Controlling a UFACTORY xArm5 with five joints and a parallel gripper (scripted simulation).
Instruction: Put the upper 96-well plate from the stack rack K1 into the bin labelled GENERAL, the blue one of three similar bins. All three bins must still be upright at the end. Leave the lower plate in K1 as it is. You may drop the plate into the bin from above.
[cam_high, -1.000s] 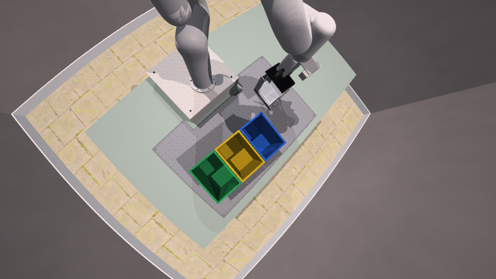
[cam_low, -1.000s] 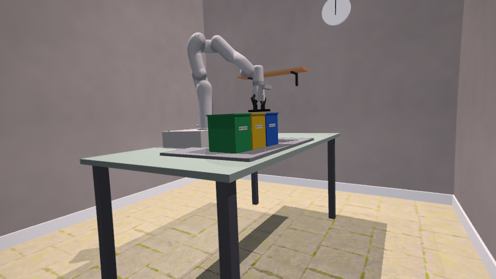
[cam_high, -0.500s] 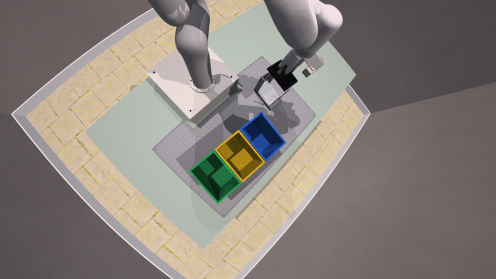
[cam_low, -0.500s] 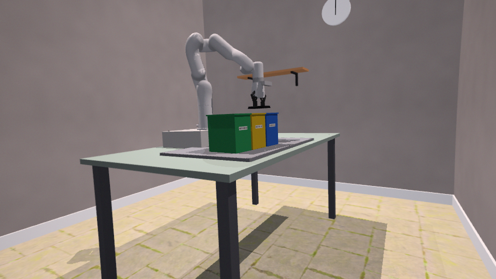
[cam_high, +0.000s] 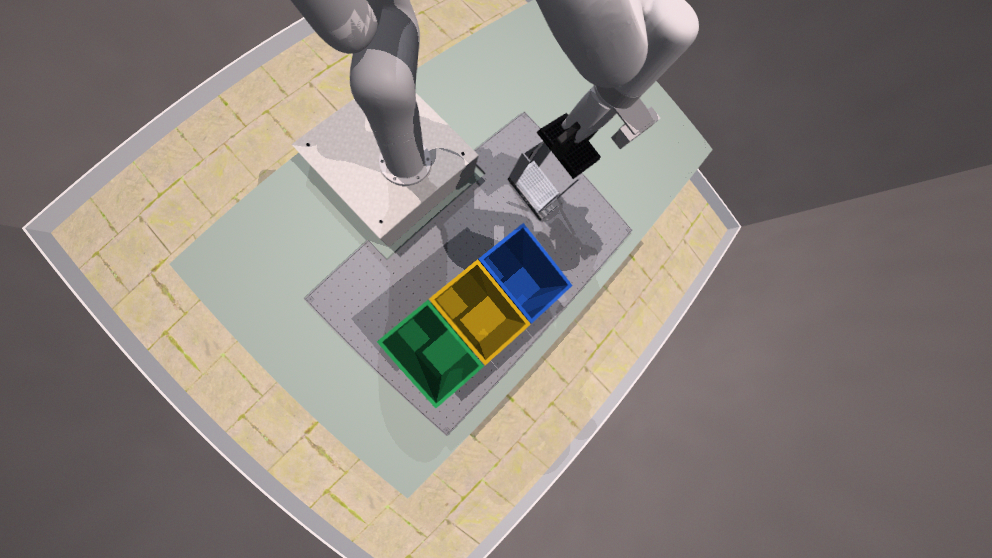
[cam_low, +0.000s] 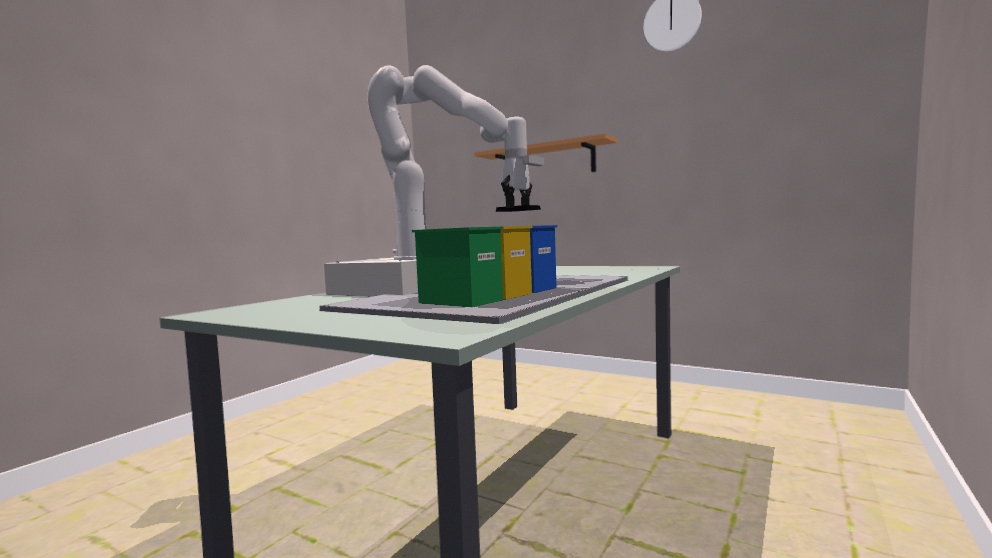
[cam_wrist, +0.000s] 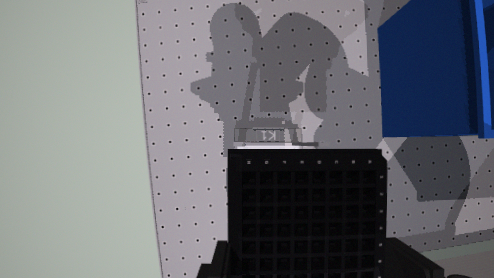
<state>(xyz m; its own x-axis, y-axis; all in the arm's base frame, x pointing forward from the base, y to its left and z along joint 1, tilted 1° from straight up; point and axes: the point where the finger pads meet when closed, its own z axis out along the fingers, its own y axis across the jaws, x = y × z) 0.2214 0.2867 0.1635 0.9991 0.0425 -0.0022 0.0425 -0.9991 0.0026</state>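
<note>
The blue bin lies 230 mm to the right of my hand, 170 mm below it and 170 mm ahead of it. From my hand the other things lie so: white plate 230 mm below; yellow bin 360 mm to the right, 180 mm ahead, 170 mm below; black 96-well plate 10 mm below.
</note>
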